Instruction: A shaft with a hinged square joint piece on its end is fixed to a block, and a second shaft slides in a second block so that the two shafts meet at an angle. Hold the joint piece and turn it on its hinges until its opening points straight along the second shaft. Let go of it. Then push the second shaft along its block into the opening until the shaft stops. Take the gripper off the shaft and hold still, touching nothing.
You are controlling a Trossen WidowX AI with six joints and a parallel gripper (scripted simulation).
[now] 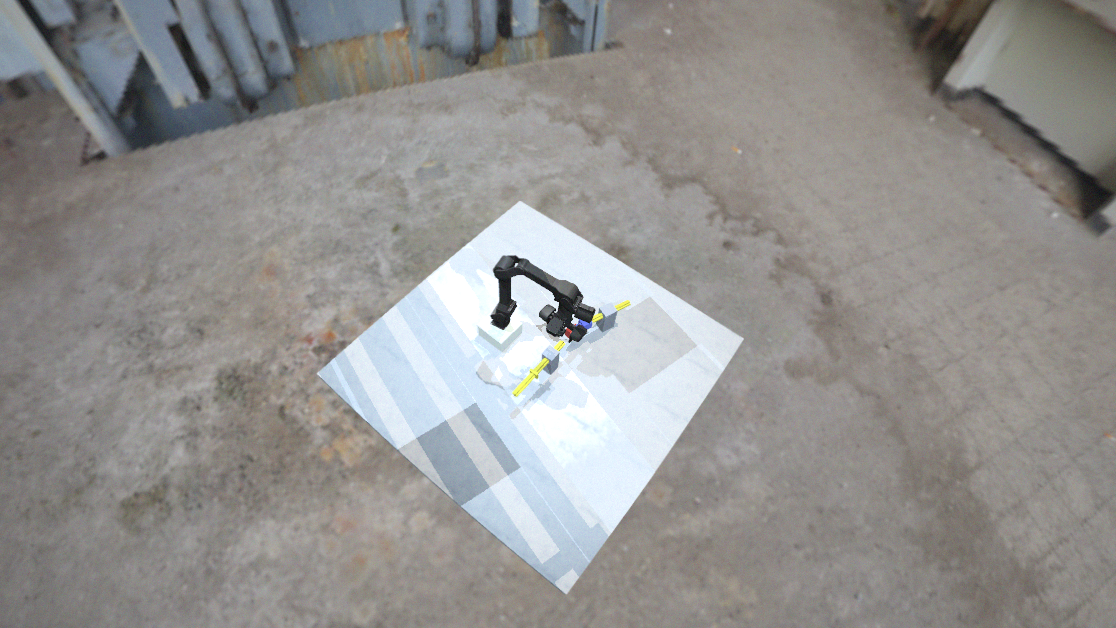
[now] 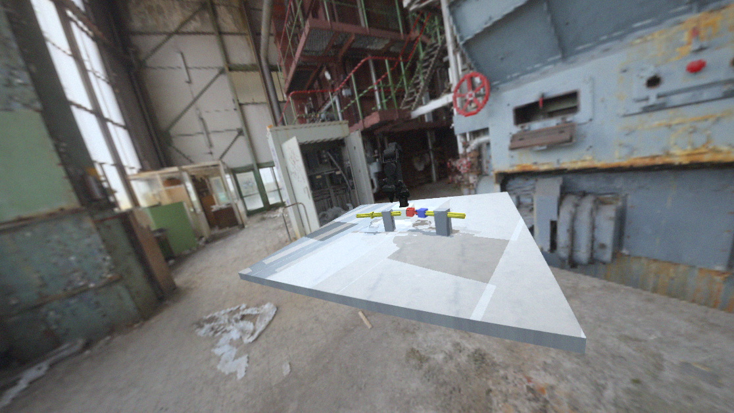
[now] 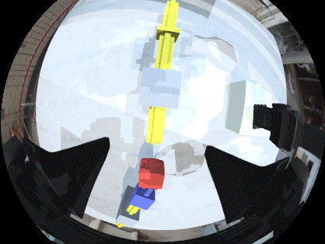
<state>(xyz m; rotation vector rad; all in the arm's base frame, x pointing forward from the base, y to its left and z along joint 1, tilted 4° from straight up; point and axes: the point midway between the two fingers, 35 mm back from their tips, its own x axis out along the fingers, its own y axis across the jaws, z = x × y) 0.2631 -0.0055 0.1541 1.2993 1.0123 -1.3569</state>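
My gripper tip is 2 cm short of the red joint piece, 8 cm to the right of it and 7 cm above it.
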